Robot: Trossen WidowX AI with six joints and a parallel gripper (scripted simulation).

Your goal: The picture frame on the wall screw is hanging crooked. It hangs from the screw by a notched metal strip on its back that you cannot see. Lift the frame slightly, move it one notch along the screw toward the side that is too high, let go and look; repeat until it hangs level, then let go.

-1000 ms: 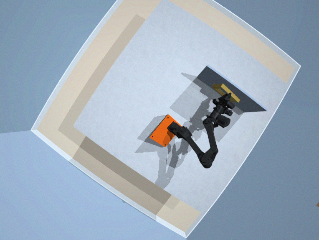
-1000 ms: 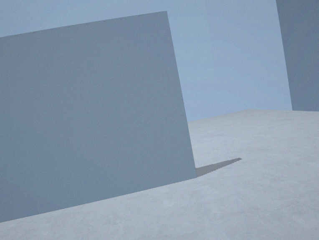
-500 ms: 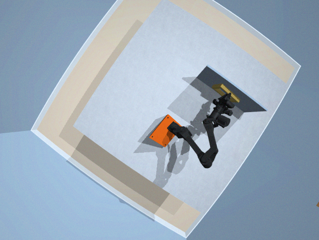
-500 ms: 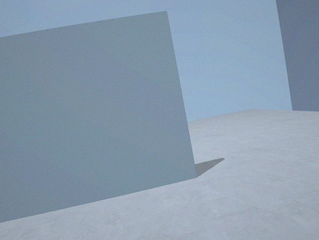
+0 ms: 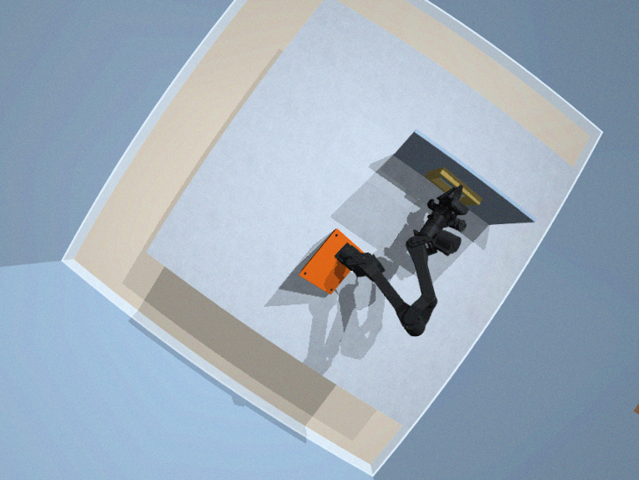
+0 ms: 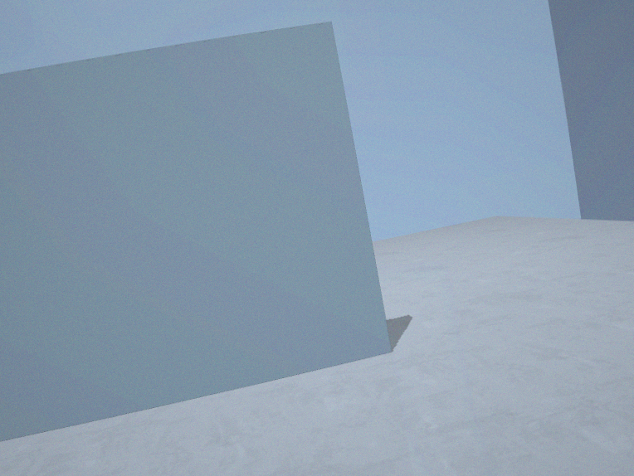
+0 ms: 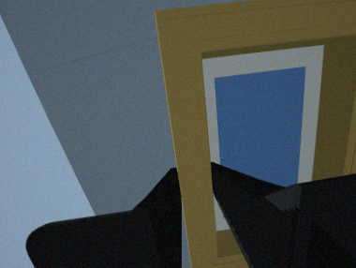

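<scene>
Now: the picture frame 50 mm below my gripper tip, 10 mm to the left of it and 10 mm ahead of it. Also, from my gripper tip: grey wall panel: 70 mm below, 20 mm ahead, 10 mm to the right.
</scene>
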